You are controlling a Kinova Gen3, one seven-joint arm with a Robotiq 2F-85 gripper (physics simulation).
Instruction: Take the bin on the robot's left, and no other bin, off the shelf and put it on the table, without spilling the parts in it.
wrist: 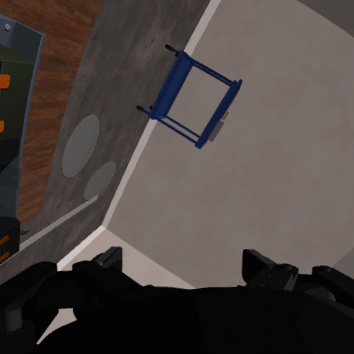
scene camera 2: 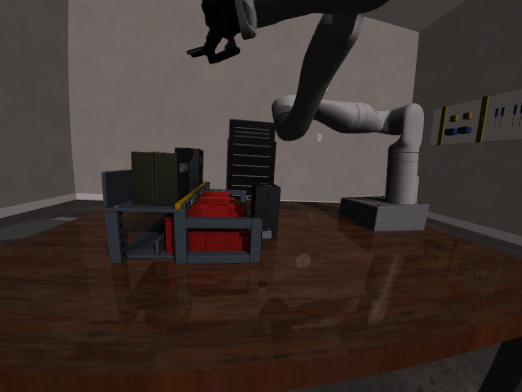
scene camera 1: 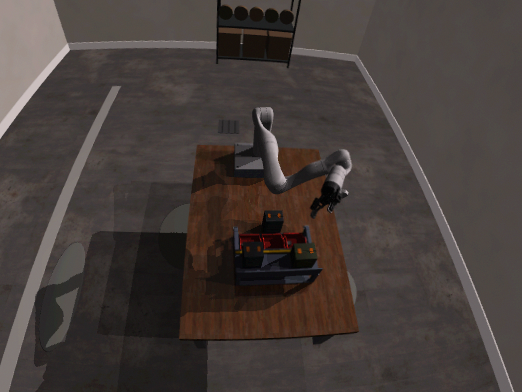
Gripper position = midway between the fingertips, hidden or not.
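My gripper (wrist: 182,262) open, holding nothing. Dark bin (scene camera 2: 265,199) on the table; out of frame in the wrist view.
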